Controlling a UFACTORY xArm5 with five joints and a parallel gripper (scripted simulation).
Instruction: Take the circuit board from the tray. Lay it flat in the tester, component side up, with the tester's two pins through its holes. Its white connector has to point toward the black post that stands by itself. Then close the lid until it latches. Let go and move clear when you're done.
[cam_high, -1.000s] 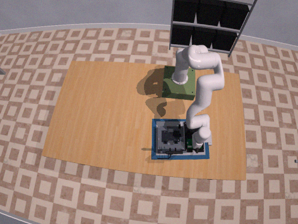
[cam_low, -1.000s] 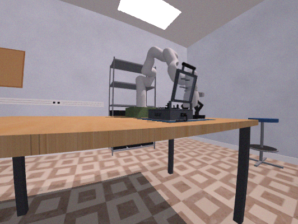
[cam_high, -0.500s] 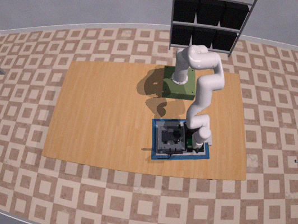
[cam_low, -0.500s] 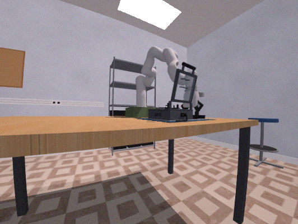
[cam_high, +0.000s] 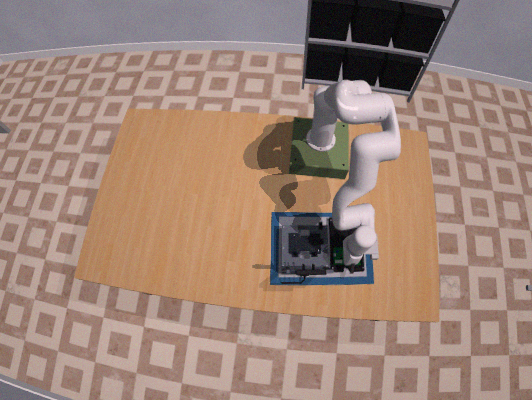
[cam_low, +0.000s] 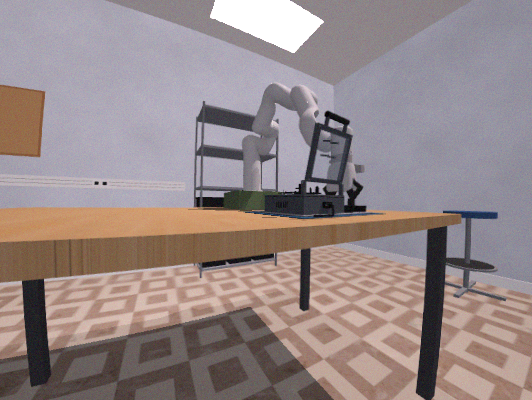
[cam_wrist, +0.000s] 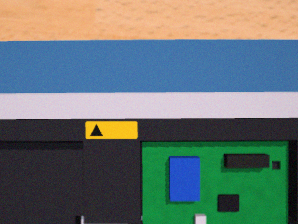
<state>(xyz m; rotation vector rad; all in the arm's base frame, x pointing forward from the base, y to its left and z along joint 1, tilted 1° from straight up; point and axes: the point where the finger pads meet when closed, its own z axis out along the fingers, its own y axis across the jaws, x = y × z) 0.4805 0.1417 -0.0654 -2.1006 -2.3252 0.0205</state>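
Now: the tester 13 cm to the right of my hand, 9 cm above it and 1 cm ahead of it. The rest, counted from my hand: green circuit board right at my hand; tester lid 16 cm to the right, 16 cm above, 10 cm ahead.
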